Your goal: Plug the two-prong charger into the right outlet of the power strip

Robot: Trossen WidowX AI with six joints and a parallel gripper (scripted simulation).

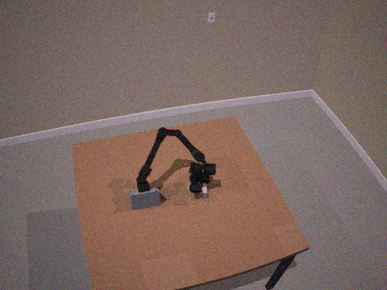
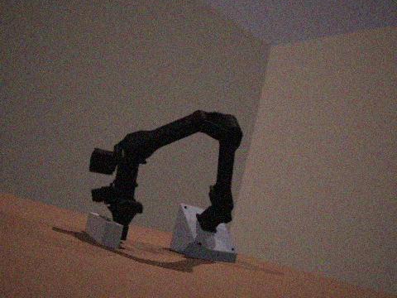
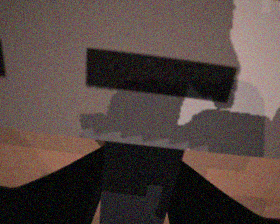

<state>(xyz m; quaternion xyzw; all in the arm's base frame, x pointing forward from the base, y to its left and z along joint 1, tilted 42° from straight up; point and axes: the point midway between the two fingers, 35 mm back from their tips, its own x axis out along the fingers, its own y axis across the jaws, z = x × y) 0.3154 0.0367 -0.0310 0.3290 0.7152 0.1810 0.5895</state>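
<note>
The black two-prong charger is 2 cm ahead of my gripper tip and 1 cm above it.
</note>
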